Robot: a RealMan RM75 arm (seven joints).
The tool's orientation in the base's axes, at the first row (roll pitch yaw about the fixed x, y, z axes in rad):
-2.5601, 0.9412, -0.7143
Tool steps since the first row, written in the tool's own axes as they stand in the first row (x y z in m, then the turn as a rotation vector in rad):
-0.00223, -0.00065, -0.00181, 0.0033, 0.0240, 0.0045
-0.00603, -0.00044, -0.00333, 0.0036, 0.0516, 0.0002
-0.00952, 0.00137, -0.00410, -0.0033, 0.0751, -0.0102
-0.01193, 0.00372, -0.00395, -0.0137, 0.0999, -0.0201
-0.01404, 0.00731, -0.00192, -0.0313, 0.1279, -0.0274
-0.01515, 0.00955, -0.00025, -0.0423, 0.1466, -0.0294
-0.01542, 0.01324, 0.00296, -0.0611, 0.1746, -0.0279
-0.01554, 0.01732, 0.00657, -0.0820, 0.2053, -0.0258
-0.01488, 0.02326, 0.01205, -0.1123, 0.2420, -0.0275
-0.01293, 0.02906, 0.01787, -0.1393, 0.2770, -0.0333
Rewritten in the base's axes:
-0.00015, -0.00047, 0.00290, -0.0204, -0.0056, -0.0126
-0.00179, -0.00038, 0.00665, -0.0440, -0.0188, -0.0197
-0.00483, -0.00031, 0.00927, -0.0662, -0.0330, -0.0166
-0.00800, -0.00005, 0.01038, -0.0913, -0.0460, -0.0113
-0.01241, 0.00128, 0.00993, -0.1227, -0.0550, -0.0026
-0.01513, 0.00238, 0.00928, -0.1438, -0.0588, 0.0012
-0.01899, 0.00398, 0.00672, -0.1771, -0.0598, 0.0066
-0.02319, 0.00573, 0.00373, -0.2138, -0.0604, 0.0126
-0.02897, 0.00815, -0.00142, -0.2595, -0.0627, 0.0260
-0.03410, 0.01041, -0.00774, -0.3015, -0.0692, 0.0394

